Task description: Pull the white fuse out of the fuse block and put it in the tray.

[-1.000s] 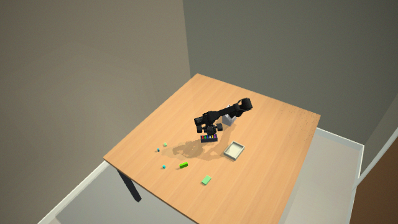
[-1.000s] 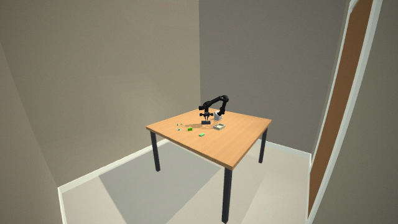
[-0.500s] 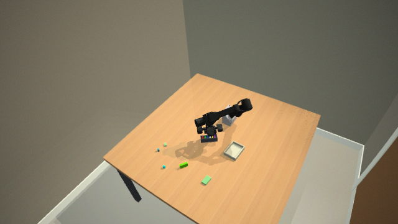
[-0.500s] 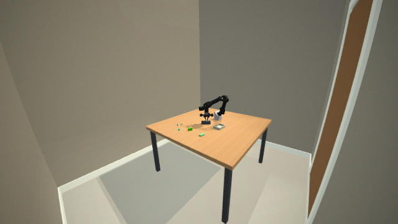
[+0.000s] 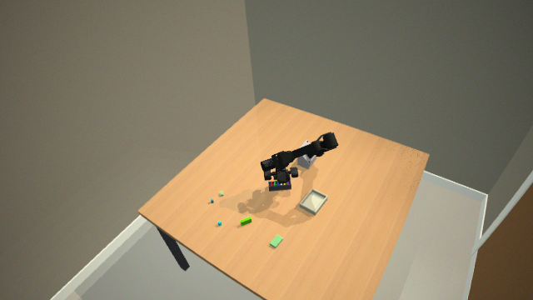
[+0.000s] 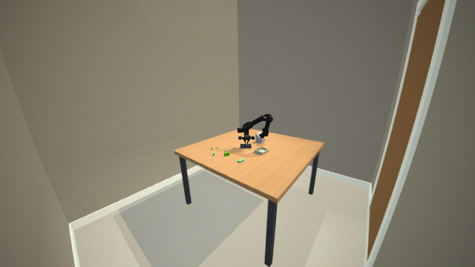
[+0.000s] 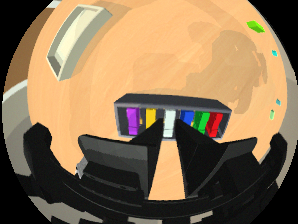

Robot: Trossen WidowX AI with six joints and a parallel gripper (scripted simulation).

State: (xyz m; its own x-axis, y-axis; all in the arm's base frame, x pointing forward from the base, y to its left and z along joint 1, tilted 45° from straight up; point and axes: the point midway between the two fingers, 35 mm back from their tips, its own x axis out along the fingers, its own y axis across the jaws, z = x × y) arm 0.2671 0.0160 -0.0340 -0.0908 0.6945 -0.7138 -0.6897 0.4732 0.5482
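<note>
Right now my gripper tip is 10 mm above the white fuse. Also, from my gripper tip: tray 210 mm to the left, 30 mm below, 10 mm behind.
</note>
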